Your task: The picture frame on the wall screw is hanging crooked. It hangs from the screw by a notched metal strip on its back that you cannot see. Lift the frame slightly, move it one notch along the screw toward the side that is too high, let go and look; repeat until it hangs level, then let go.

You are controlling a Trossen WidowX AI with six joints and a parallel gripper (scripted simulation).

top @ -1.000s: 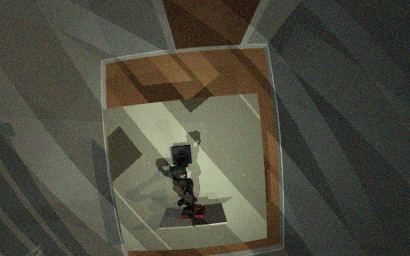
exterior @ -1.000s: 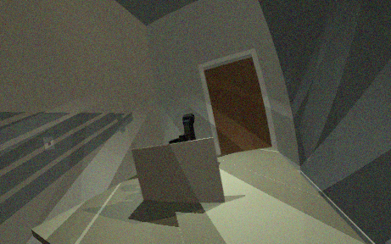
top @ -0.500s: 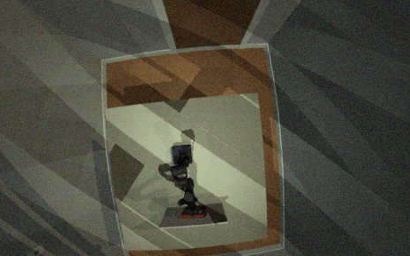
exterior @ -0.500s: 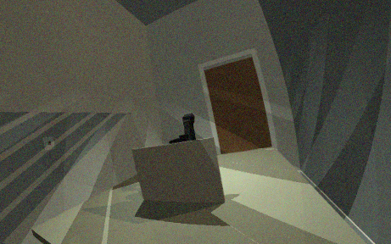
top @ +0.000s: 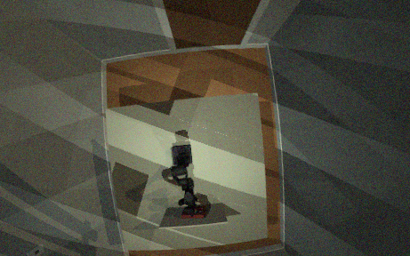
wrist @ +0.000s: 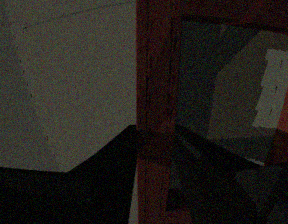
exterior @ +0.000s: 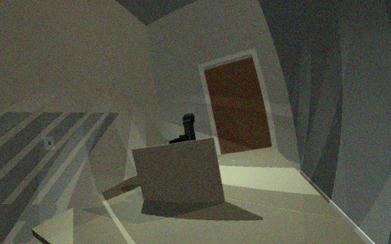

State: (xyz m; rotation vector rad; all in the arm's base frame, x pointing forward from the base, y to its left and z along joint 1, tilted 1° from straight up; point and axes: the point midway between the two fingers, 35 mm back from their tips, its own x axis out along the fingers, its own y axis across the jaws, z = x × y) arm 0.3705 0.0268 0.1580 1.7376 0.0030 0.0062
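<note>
Right now my gripper tip is 1 cm short of the picture frame, 1 cm to the right of it and 5 cm above it. Also, from my gripper tip: wall panel: 2 cm ahead, 7 cm below.
</note>
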